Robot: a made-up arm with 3 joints. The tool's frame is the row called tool.
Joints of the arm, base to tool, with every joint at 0 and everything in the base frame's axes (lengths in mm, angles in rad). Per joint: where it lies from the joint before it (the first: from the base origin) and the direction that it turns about. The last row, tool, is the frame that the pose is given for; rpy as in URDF.
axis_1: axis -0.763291 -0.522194 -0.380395 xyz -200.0 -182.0 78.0
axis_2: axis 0 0 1 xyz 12.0 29.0 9.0
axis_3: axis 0 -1 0 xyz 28.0 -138.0 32.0
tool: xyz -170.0 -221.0 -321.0 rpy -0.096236 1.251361 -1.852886
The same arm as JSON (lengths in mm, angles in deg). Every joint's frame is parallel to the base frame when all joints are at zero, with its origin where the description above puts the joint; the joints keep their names.
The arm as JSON. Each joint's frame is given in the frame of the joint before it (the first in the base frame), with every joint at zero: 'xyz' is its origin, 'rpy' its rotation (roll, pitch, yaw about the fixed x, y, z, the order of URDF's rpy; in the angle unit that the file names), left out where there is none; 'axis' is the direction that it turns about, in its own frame. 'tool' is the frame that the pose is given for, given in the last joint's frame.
{"units": {"length": "mm", "angle": "deg"}, "joints": [{"name": "axis_1", "type": "revolute", "origin": {"xyz": [-200.0, -182.0, 78.0]}, "axis": [-0.763291, -0.522194, -0.380395]}, {"name": "axis_2", "type": "revolute", "origin": {"xyz": [12.0, 29.0, 9.0]}, "axis": [0.0, 0.0, 1.0]}, {"name": "axis_3", "type": "revolute", "origin": {"xyz": [28.0, -138.0, 32.0]}, "axis": [0.0, -1.0, 0.0]}], "tool": {"origin": {"xyz": [-170.0, -221.0, -321.0], "rpy": [-5.51, 71.7, -106.16]}}}
